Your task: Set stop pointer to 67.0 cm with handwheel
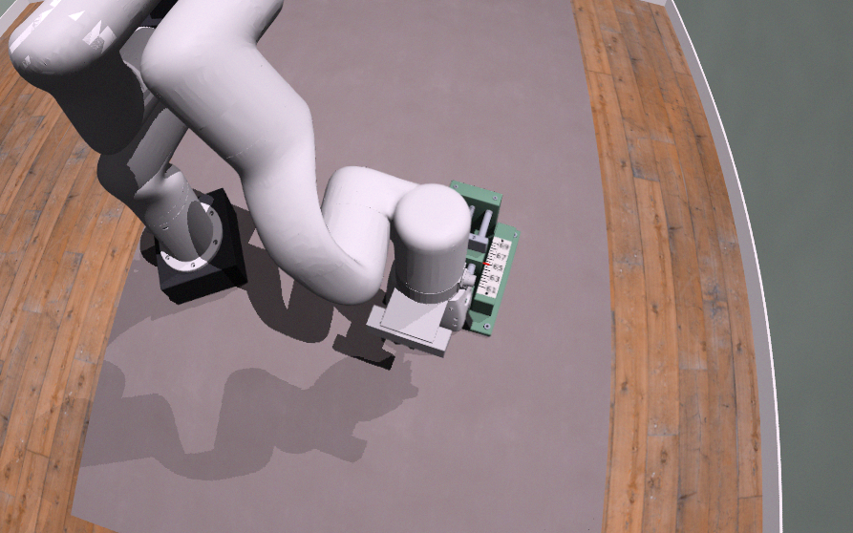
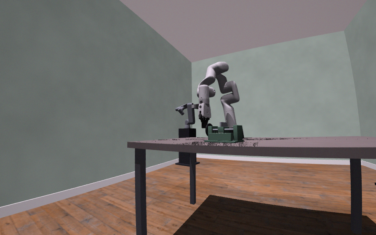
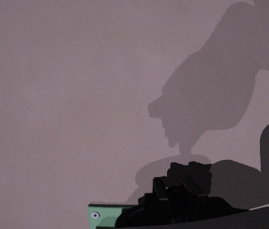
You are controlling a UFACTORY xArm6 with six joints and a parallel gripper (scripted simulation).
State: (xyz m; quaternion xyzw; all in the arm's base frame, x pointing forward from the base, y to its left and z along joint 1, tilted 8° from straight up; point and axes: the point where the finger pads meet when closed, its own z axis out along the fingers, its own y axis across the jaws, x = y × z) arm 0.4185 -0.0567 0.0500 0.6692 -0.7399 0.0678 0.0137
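My gripper is now 3 cm short of the stop block, 14 cm to the right of it and 2 cm above it. From my hand the other things lie so: black handwheel 2 cm to the left, 1 cm below.
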